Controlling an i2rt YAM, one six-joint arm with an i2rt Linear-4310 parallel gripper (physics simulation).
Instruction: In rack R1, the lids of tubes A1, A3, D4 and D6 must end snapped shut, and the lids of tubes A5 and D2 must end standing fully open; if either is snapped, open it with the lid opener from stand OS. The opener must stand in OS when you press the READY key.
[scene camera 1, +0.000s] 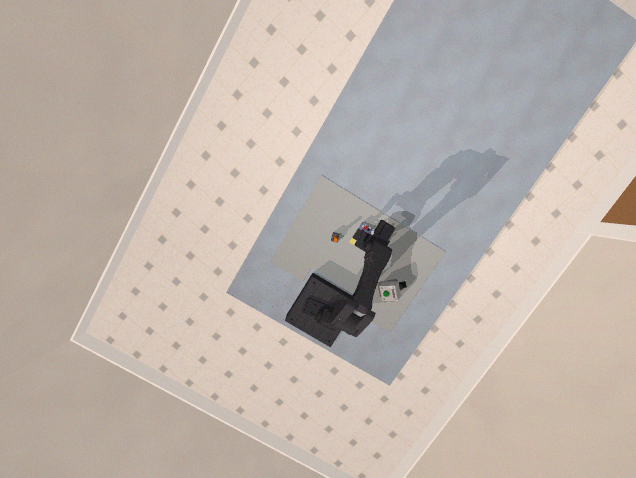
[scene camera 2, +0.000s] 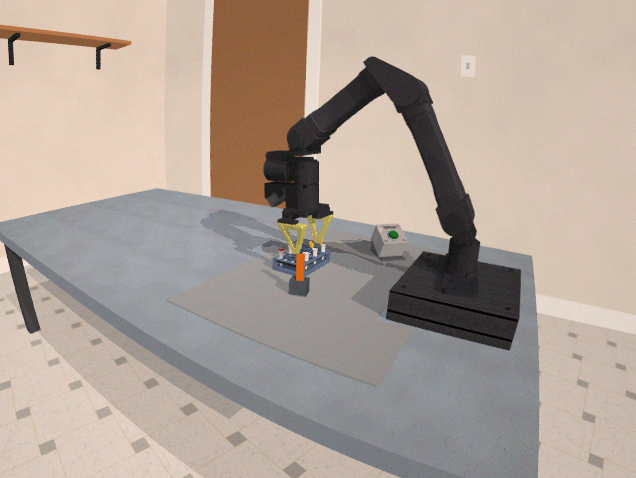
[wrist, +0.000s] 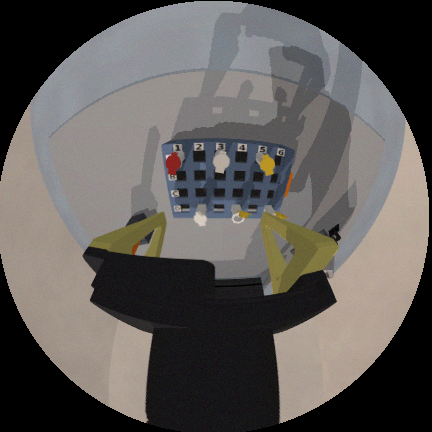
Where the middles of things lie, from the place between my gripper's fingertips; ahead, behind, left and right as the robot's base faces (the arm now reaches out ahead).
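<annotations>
Grey box with green button (scene camera 2: 388, 242): my hand is 20 cm to the left of it, 16 cm past it and 1 cm above it.
</annotations>
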